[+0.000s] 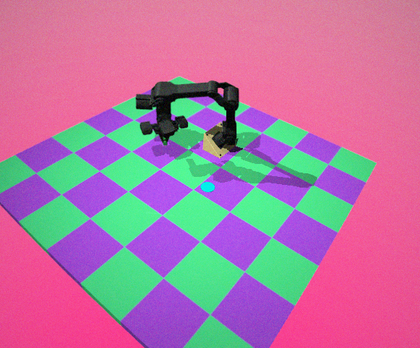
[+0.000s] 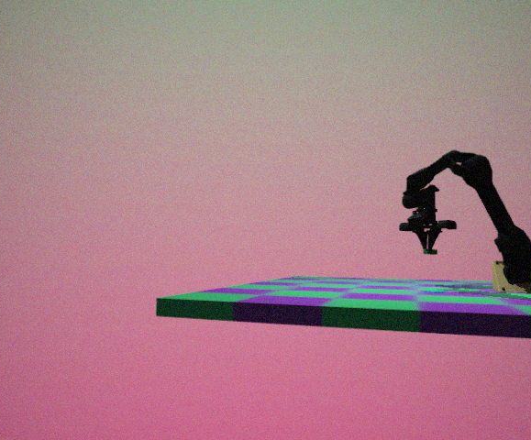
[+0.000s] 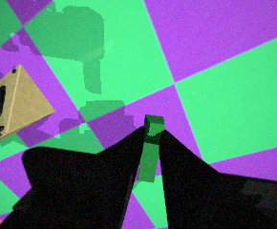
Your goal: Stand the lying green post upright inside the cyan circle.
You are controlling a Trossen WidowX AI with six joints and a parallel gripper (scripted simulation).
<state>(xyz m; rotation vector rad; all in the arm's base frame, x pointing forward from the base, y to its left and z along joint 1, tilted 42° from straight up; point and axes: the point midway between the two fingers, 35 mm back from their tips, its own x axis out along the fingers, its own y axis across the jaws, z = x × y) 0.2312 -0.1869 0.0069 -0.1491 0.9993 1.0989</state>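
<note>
Right now my gripper tip is 230 mm to the right of the cyan circle, 120 mm above it and 20 mm short of it. The rest, counted from my gripper tip: green post (20 mm to the right, 10 mm behind).
</note>
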